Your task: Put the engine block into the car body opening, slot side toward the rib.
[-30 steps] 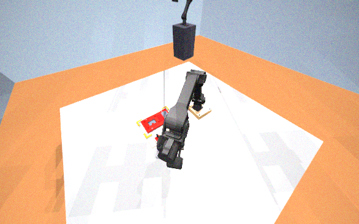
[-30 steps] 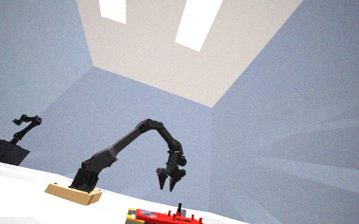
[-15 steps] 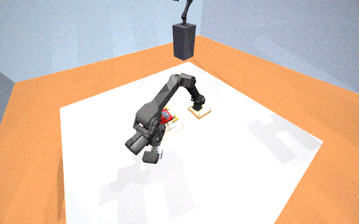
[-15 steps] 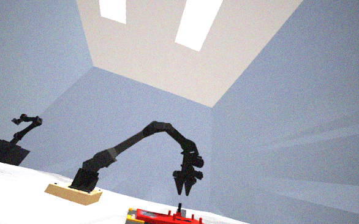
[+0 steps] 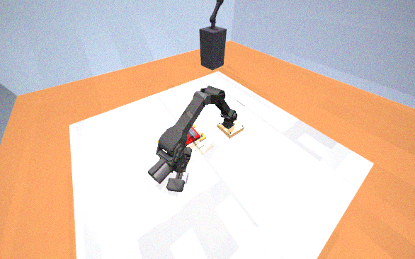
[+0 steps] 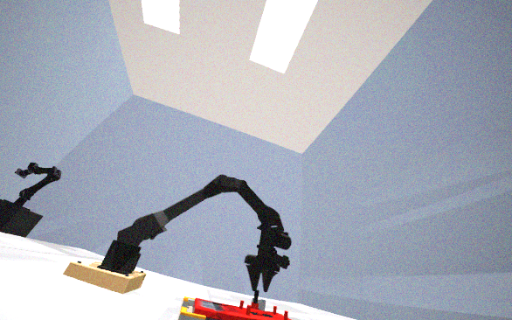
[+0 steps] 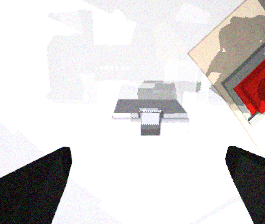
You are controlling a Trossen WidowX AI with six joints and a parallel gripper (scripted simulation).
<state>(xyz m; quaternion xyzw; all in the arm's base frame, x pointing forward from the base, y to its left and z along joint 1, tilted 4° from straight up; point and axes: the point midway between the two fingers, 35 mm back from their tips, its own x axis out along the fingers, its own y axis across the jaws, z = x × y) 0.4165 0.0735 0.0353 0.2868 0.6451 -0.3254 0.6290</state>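
The engine block lies 30 mm below my gripper tip.
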